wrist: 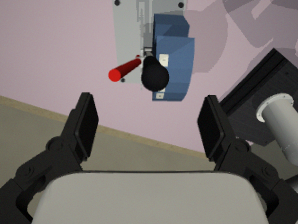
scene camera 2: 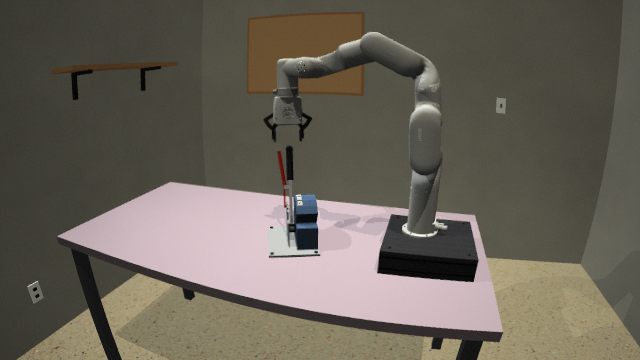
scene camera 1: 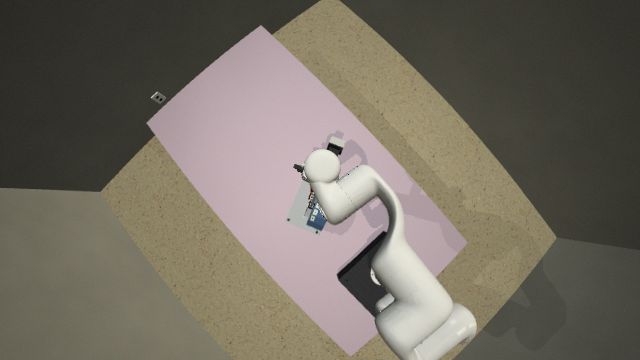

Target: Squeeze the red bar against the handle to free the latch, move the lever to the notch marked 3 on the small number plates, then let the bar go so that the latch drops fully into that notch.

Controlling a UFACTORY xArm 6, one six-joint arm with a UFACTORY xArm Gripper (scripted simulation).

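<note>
What I see here is my gripper (scene camera 2: 287,141). From my wrist I can see it as well, the same gripper (wrist: 148,106).
</note>
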